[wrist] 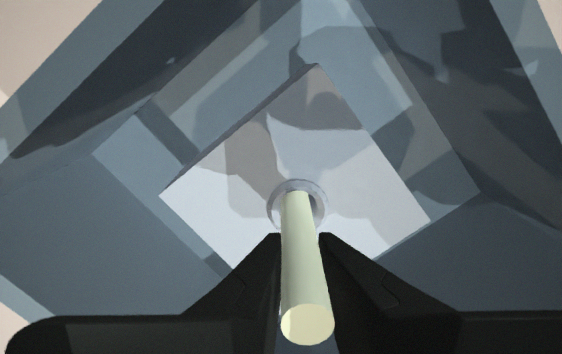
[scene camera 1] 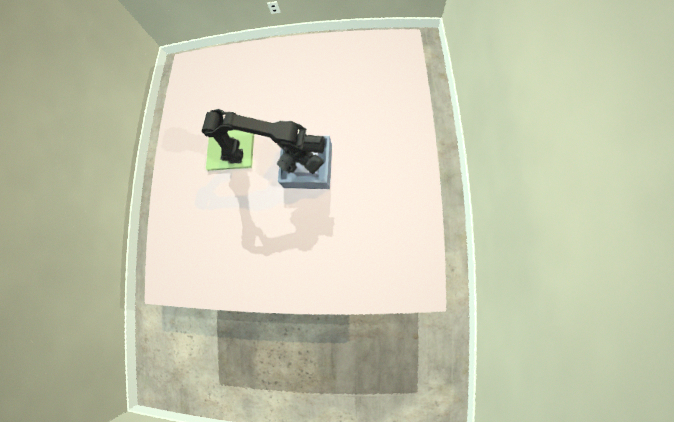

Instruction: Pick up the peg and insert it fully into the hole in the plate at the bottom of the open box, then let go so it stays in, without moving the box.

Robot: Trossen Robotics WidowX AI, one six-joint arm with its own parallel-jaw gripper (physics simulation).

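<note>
My gripper is shut on a pale yellow-green round peg in the wrist view. The peg's far end overlaps the ringed hole in the light grey plate. A dark part of the hole shows at the right of the peg; how deep the end sits cannot be told. The plate lies at the bottom of the blue open box. In the scene view the arm's wrist hangs over the box and hides the peg and fingertips.
The arm's base stands on a green square to the left of the box. Both are on a pale pink table top. The box's walls rise around the plate.
</note>
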